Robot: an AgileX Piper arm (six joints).
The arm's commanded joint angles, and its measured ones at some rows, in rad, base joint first. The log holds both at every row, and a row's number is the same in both.
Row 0, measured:
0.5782 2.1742 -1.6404 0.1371 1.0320 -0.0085
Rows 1 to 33, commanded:
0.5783 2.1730 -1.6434 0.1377 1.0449 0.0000
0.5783 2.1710 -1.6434 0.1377 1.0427 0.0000
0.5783 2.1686 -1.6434 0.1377 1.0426 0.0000
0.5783 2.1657 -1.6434 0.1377 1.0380 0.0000
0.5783 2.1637 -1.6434 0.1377 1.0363 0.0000
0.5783 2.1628 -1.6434 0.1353 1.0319 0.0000
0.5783 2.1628 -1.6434 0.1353 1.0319 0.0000
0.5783 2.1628 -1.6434 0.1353 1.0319 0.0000
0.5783 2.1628 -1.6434 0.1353 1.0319 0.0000
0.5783 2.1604 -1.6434 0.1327 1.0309 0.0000
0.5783 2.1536 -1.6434 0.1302 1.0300 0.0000
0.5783 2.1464 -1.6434 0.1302 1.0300 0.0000
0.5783 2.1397 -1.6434 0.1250 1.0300 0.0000
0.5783 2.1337 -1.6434 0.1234 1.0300 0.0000
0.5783 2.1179 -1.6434 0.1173 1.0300 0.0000
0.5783 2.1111 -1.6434 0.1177 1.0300 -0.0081
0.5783 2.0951 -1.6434 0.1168 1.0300 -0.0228
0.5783 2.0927 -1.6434 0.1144 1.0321 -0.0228
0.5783 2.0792 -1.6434 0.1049 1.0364 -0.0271
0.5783 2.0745 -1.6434 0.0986 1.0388 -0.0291
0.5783 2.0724 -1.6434 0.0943 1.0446 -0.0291
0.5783 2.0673 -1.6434 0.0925 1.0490 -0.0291
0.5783 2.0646 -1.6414 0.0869 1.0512 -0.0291
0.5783 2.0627 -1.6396 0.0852 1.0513 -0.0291
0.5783 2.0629 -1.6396 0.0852 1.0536 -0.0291
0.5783 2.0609 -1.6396 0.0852 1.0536 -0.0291
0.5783 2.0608 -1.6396 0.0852 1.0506 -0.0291
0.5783 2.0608 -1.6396 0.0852 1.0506 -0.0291
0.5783 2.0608 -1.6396 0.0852 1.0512 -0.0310
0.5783 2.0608 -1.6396 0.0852 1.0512 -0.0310
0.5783 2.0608 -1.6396 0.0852 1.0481 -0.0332
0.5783 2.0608 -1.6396 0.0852 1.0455 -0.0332
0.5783 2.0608 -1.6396 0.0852 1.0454 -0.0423
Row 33, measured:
0.5782 2.0732 -1.6404 0.0914 1.0487 -0.0194
